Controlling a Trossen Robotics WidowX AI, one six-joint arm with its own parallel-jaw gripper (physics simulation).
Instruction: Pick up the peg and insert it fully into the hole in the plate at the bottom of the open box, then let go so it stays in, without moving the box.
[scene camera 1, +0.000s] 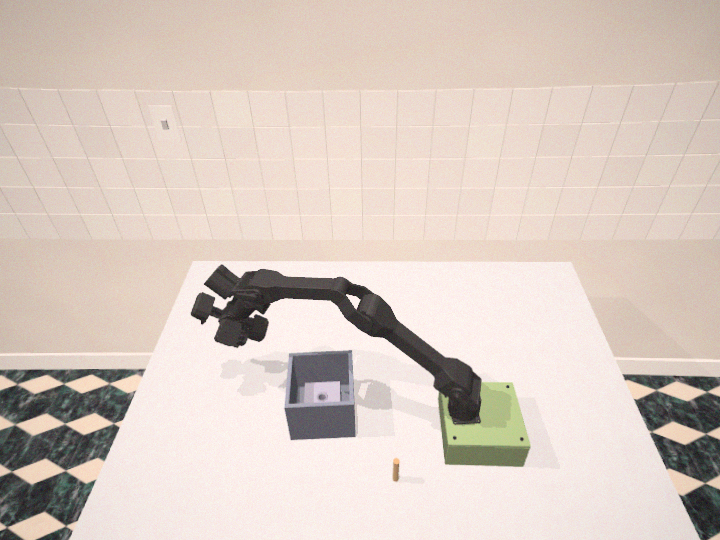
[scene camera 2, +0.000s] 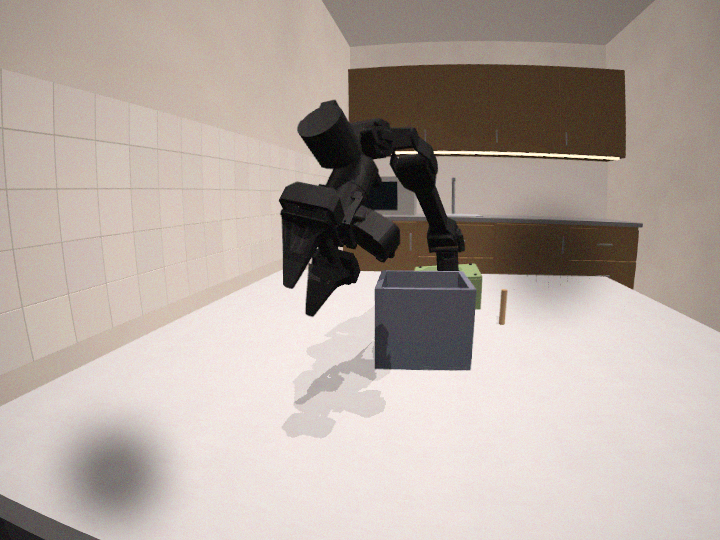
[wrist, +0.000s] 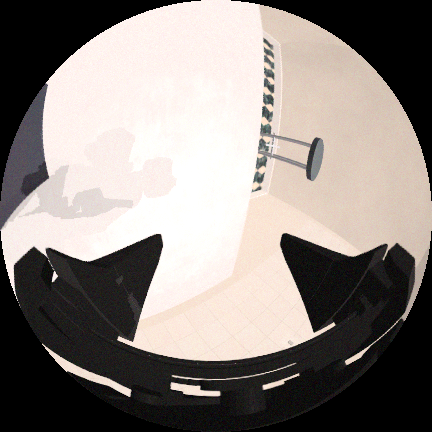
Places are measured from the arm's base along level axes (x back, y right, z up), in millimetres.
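Pixels of known places: gripper, between the fingertips: (scene camera 2: 299, 302) (wrist: 223, 240); arm's base, origin of its link: (scene camera 1: 464, 412).
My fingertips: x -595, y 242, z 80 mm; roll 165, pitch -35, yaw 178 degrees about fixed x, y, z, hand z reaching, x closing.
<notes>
For each thing: its top centre in the pictures, then the offset to it from my fingertips.
- orange-brown peg, centre of its top: (scene camera 2: 504, 289) (scene camera 1: 396, 461) dx +420, dy -349, dz -82 mm
- open grey-blue box, centre of its top: (scene camera 2: 423, 278) (scene camera 1: 319, 377) dx +257, dy -156, dz -24 mm
- pale plate, centre of its top: (scene camera 1: 322, 396) dx +257, dy -156, dz -101 mm
The orange-brown peg (scene camera 1: 396, 469) (scene camera 2: 503, 306) stands upright on the table, apart from the open box. The open grey-blue box (scene camera 1: 321, 421) (scene camera 2: 424, 325) (wrist: 20, 135) stands upright. A pale plate (scene camera 1: 333, 389) with a round hole lies at its bottom in scene camera 1; in scene camera 2 the box wall hides it. My gripper (scene camera 1: 218, 326) (scene camera 2: 299, 300) (wrist: 223, 240) is open and empty, raised above the table beyond the box's far left corner in scene camera 1, well away from the peg. The peg does not show in the wrist view.
The arm stands on a green base block (scene camera 1: 485, 453) (scene camera 2: 478, 290), right of the box in scene camera 1. The arm passes behind the box there. A tiled wall (scene camera 1: 360, 168) (scene camera 2: 75, 191) runs beyond the table's far edge. A round stool (wrist: 315, 159) shows past the table edge.
</notes>
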